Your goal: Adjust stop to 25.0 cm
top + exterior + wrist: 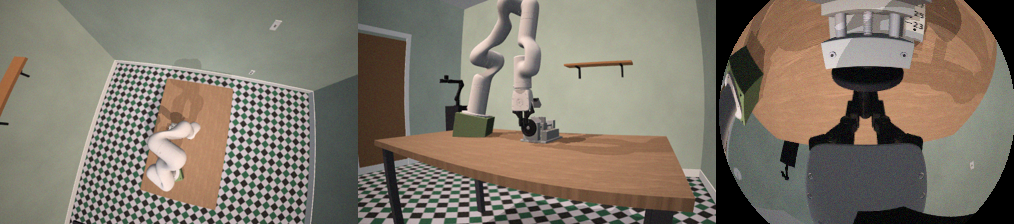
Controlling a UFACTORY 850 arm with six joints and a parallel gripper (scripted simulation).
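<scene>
My hand is 2 cm to the right of the handwheel and 1 cm above it.
</scene>
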